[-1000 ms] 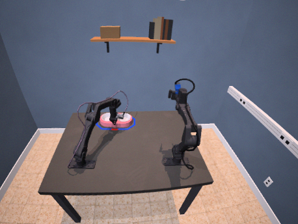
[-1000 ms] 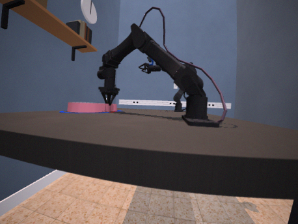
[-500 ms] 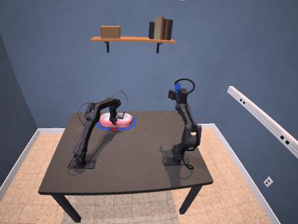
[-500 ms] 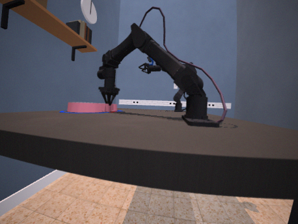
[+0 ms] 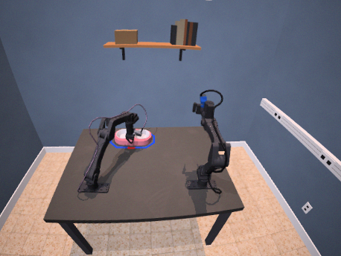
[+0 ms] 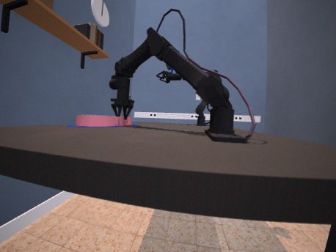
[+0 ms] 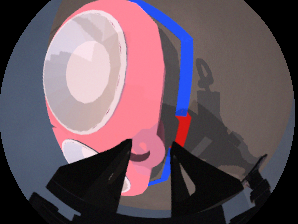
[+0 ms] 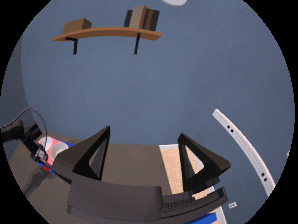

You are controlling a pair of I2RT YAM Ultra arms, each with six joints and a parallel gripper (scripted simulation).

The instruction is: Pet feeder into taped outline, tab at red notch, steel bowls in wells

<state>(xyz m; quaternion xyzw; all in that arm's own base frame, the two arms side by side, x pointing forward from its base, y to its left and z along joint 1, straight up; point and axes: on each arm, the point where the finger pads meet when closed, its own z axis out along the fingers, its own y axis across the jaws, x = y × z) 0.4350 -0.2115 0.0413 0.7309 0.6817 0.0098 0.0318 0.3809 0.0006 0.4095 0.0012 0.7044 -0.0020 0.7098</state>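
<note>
Right now the pink pet feeder is 80 mm ahead of my left hand and 20 mm below it. The rest, counted from my left hand: blue taped outline: 70 mm ahead, 40 mm below; then steel bowl: 90 mm ahead, 80 mm to the right, 10 mm below.
</note>
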